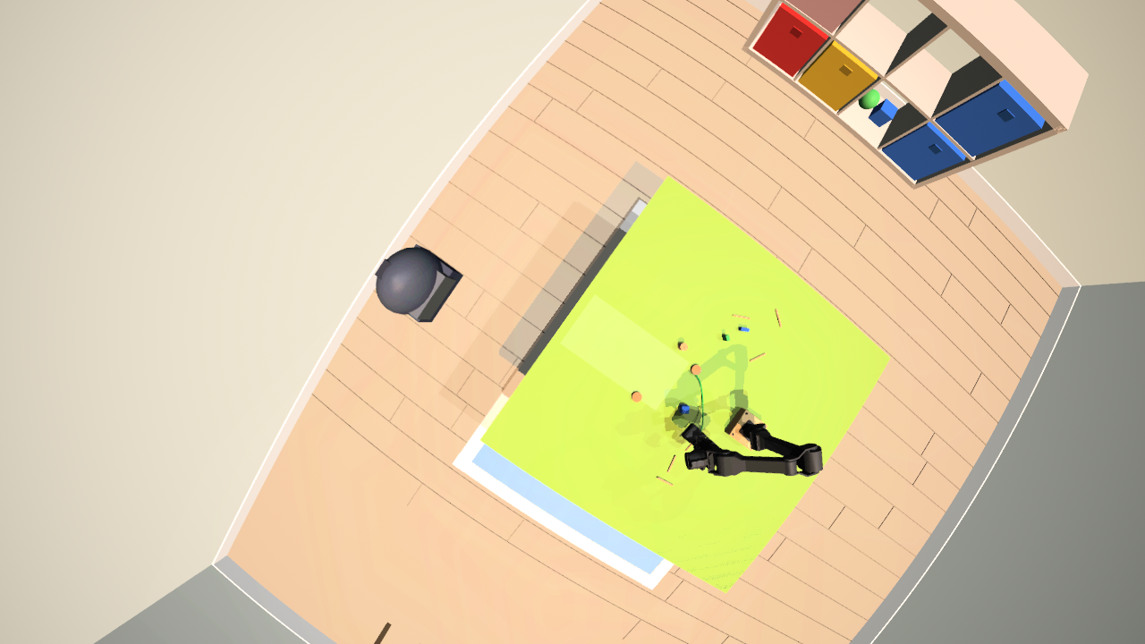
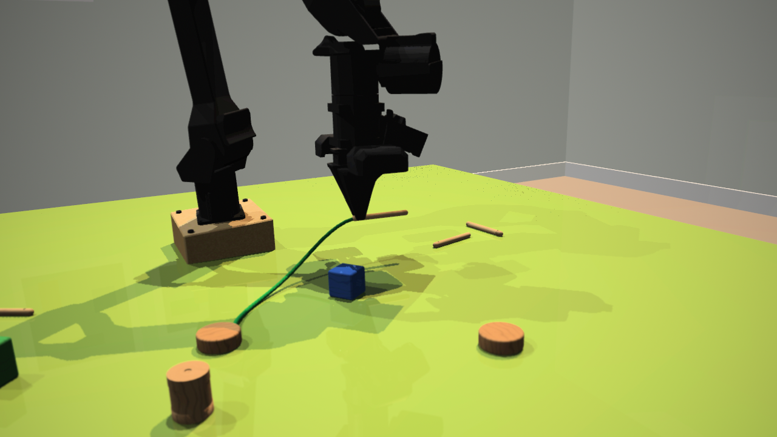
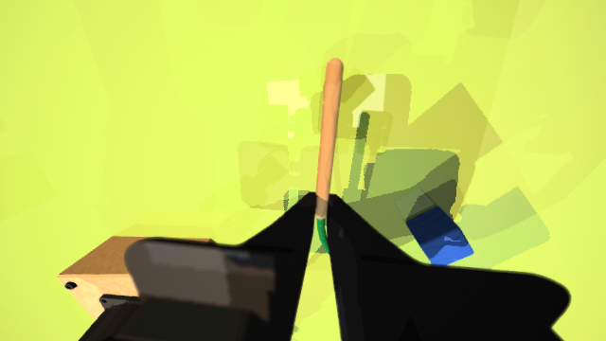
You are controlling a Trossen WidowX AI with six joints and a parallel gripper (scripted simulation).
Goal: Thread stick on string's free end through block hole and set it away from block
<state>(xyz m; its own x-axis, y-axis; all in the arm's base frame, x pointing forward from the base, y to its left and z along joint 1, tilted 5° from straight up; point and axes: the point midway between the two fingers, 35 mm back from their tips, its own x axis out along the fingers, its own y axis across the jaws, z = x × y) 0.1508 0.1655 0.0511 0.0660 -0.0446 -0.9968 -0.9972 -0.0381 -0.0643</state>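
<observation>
My gripper tip is 100 mm short of the blue block, 50 mm to the left of it and 40 mm above it. From my gripper tip the other things lie so: green block 170 mm ahead, 360 mm to the right, 40 mm below; wooden cylinder 280 mm ahead, 210 mm to the right, 40 mm below.
</observation>
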